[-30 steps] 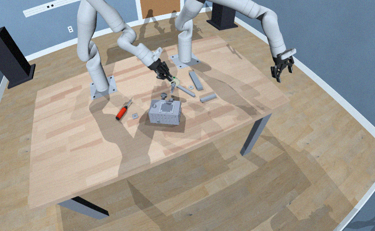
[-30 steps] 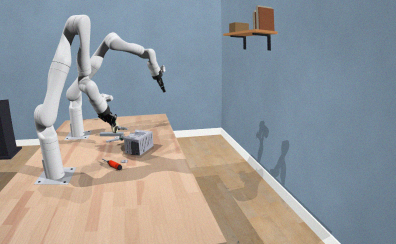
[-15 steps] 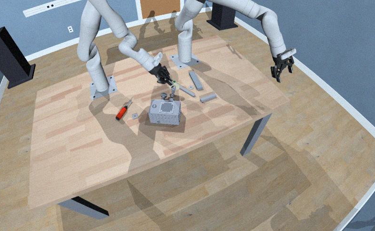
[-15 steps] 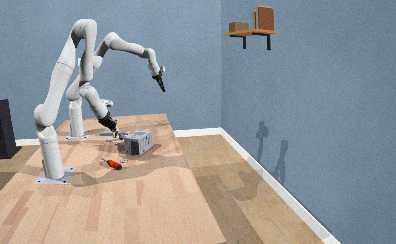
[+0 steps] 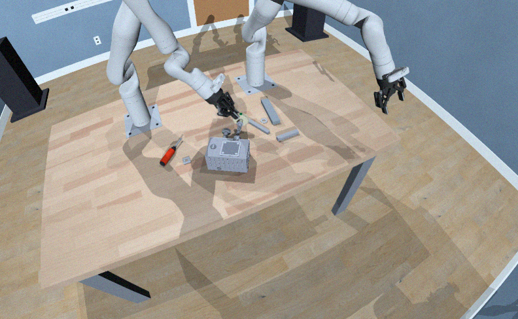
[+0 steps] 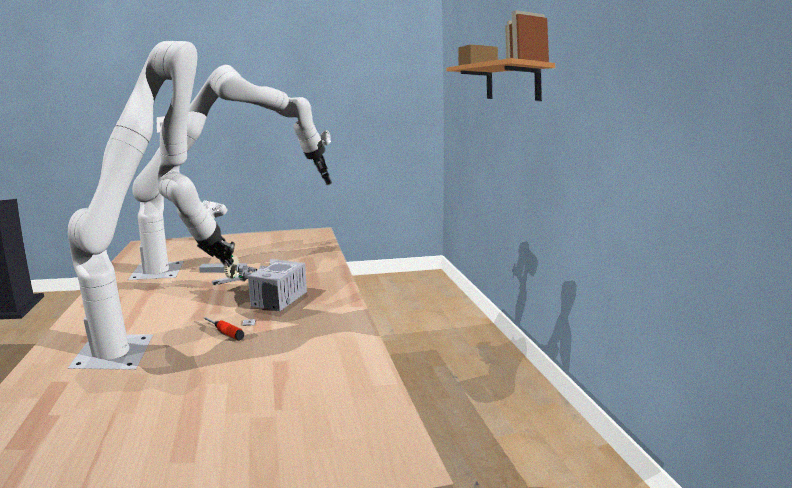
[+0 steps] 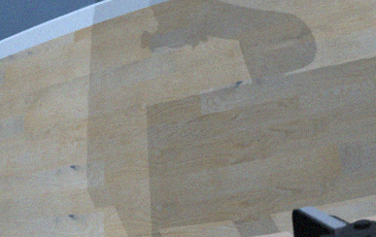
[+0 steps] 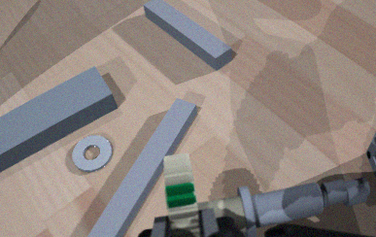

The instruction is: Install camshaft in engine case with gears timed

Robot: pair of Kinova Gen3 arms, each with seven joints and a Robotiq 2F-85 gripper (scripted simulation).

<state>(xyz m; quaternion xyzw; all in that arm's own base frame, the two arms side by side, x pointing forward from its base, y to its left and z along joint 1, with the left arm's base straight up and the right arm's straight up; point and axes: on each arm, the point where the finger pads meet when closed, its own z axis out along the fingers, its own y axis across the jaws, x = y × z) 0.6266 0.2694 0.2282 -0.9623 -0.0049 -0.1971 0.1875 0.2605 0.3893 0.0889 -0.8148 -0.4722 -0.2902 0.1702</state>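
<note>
Now: the small crank gear 6 cm to the right of my right hand, 5 cm ahead of it and 3 cm below it. The rest, counted from my right hand: short bar: 17 cm to the left, 13 cm ahead, 8 cm below; washer: 13 cm to the left, 9 cm below, 1 cm ahead.
</note>
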